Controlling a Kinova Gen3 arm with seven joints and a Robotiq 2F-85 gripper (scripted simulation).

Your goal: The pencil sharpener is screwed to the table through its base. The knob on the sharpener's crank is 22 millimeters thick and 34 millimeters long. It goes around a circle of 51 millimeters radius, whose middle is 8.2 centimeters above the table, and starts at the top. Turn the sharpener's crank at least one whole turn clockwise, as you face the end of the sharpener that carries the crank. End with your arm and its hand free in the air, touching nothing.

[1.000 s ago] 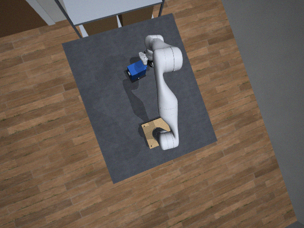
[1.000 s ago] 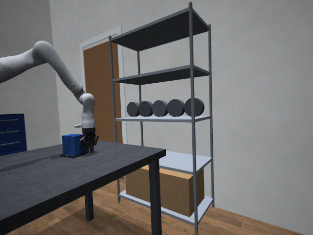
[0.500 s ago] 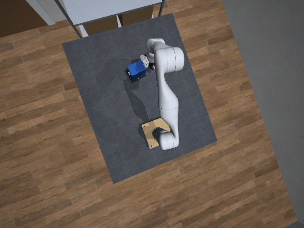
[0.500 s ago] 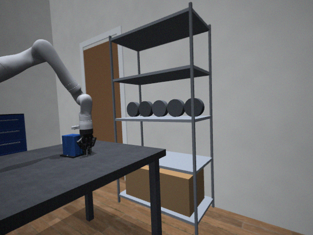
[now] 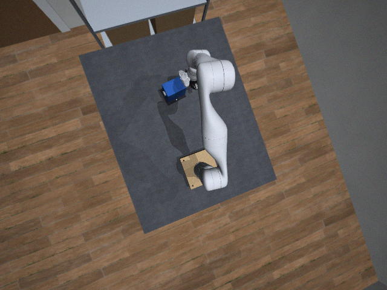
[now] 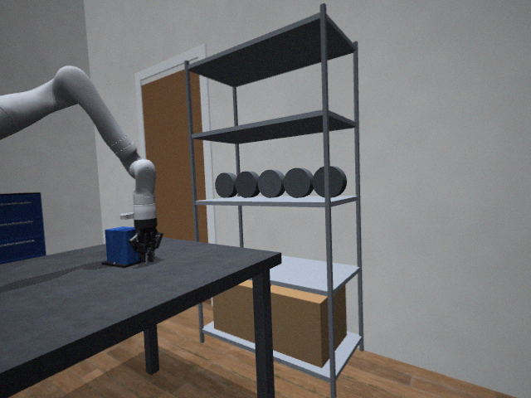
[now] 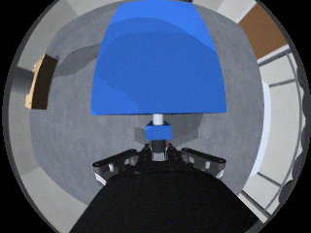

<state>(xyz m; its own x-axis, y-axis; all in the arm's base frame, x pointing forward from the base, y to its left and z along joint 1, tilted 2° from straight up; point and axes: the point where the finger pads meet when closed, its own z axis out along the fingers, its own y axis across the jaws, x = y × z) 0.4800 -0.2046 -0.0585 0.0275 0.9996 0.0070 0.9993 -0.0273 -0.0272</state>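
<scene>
The dark crank knob lies 20 mm to the left of my hand. Round my hand: blue crank arm (20 mm to the left, 10 mm above).
</scene>
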